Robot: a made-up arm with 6 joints.
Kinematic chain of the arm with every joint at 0, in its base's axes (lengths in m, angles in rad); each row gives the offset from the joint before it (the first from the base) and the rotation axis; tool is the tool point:
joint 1: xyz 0 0 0.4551 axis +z
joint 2: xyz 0 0 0 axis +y
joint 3: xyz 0 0 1.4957 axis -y
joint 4: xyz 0 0 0 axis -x
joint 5: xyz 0.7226 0 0 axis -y
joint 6: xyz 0 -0.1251 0 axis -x
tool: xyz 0 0 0
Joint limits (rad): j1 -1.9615..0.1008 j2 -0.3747..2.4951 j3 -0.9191..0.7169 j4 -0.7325..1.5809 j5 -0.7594..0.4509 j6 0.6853..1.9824
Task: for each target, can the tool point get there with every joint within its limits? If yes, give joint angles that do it. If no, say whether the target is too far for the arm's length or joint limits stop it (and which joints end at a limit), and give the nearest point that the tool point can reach.
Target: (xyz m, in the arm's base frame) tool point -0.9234 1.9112 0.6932
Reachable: no: joint limits stop it (at a limit: joint 1, joint 2, joint 3, joint 4) | nearest point -0.0964 0.0101 1.4012 | short by 2.191 m
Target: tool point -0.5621 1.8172 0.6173
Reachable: no: joint limits stop it (at a limit: joint 1, joint 2, joint 3, joint 4) | nearest point -0.0964 0.0101 1.4012 | short by 2.024 m
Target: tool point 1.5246 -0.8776 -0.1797
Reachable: yes | joints -0.4522 1.5441 0.3109 0.1729 0.0658 1.4240
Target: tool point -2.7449 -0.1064 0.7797
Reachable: no: too far | nearest point -0.5513 -1.0099 0.7797 | short by 2.372 m
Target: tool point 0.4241 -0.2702 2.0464
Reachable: yes | joints -0.3453 -0.1514 -0.0759 0.4855 -0.3600 1.7823
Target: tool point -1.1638 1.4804 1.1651
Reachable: no: joint limits stop it (at a limit: joint 1, joint 2, joint 3) | nearest point -0.1208 0.0033 1.4269 | short by 1.827 m
